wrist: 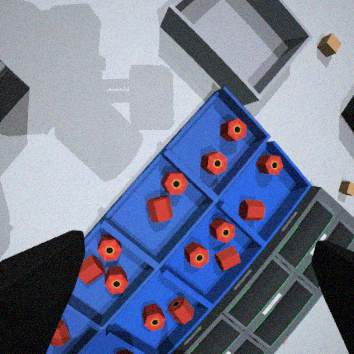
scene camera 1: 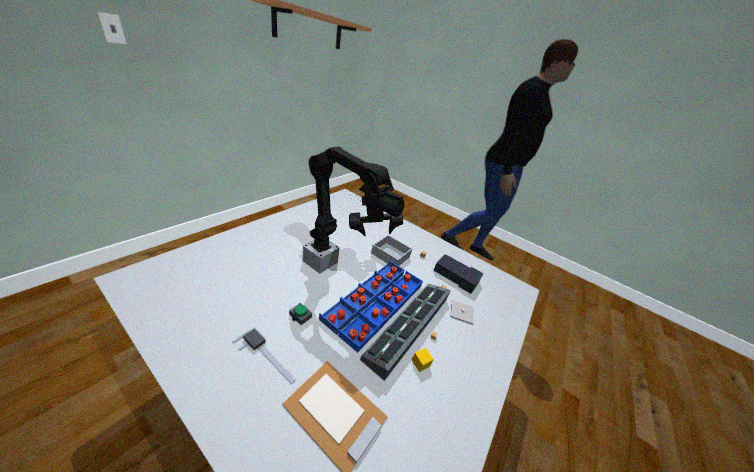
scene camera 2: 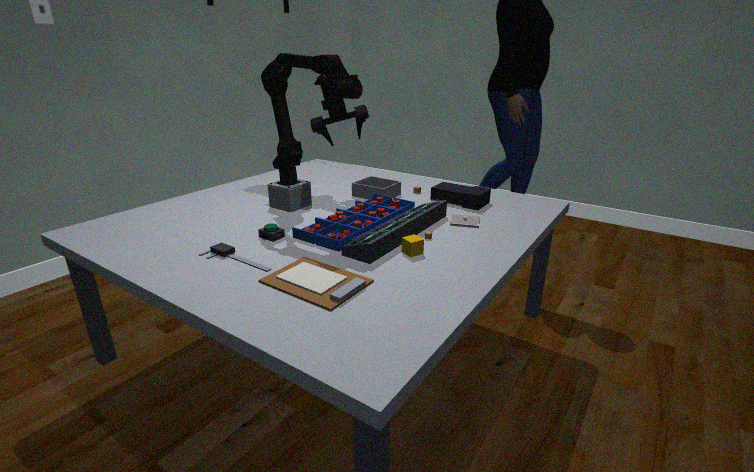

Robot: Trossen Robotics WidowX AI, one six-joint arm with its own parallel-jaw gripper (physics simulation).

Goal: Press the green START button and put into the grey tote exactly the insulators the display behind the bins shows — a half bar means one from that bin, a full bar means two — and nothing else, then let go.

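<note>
My gripper (scene camera 1: 378, 232) (scene camera 2: 346, 141) (wrist: 201, 248) is open and empty, high above the table near the tote and bins. The green START button (scene camera 1: 301, 310) (scene camera 2: 271, 227) sits on a dark base left of the bins; it does not show in the wrist view. Blue bins (scene camera 1: 339, 335) (scene camera 2: 328, 243) (wrist: 192, 135) in two rows hold red insulators (scene camera 1: 361, 335) (wrist: 175, 184), some upright, some lying. The grey tote (scene camera 1: 383, 256) (scene camera 2: 367, 190) (wrist: 210, 55) stands at their far end; no insulator shows in its visible part. The dark sloped display (scene camera 1: 404, 328) (wrist: 260, 285) runs behind the bins; I cannot read its bars reliably.
A dark stepped block (scene camera 1: 457, 272) (scene camera 2: 460, 195) and a small wooden cube (scene camera 1: 423, 254) (wrist: 328, 45) are near the tote. A yellow cube (scene camera 1: 422, 359) (scene camera 2: 412, 245) and a pale plate (scene camera 1: 461, 312) lie beyond the display. A caliper (scene camera 1: 277, 364) and a clipboard (scene camera 1: 292, 403) lie further off.
</note>
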